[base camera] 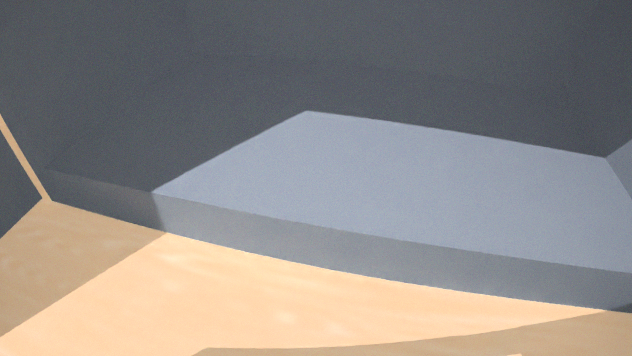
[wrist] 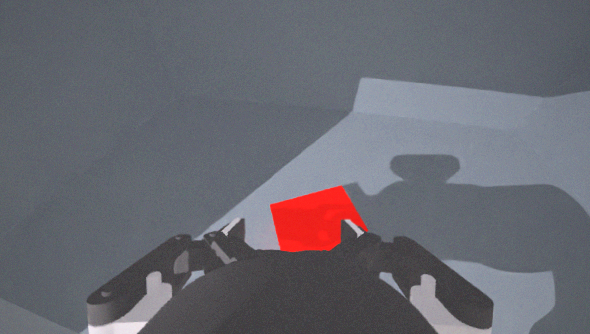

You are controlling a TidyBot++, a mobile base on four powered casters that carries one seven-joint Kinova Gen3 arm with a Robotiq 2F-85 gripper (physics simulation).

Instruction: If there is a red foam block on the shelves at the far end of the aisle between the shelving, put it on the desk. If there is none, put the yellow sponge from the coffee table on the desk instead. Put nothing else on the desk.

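Frame: origin at the arm's base, x ahead, y left, z up, level; centimetres.
Seen in the pictures: gripper, between the fingertips: [wrist: 292, 229].
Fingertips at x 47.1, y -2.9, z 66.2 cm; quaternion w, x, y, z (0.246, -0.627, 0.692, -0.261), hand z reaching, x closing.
Observation:
A point is followed by its place in that frame.
A red foam block [wrist: 312, 217] {z 63.9, x 49.2, y -5.2 cm} lies on the grey shelf board [wrist: 340, 155] {z 59.4, x 62.8, y -12.8 cm} [base camera: 400, 185] {z -32.0, x 41.1, y -12.2 cm} in the wrist view, just ahead of the gripper. My gripper [wrist: 292, 229] {z 66.2, x 47.1, y -2.9 cm} is open and empty. The block shows between the fingertips, nearer the right one, which overlaps its right edge in the view. The gripper's dark body hides the block's near edge. The block sits turned at a slight angle to the fingers. How far the fingertips are above it I cannot tell. The block and the gripper do not show in the base camera view. The desk, the coffee table and the yellow sponge do not show.
Dark grey shelf walls [base camera: 325, 30] {z -25.2, x 81.3, y -5.5 cm} [wrist: 250, 45] {z 72.2, x 83.7, y 2.8 cm} rise behind and to the left of the board. The arm's shadow falls on the board right of the block. In the base camera view, the board's front edge [base camera: 350, 247] {z -34.7, x 34.1, y -5.5 cm} stands above the light wooden floor [base camera: 225, 295] {z -39.7, x 31.3, y 8.8 cm}.

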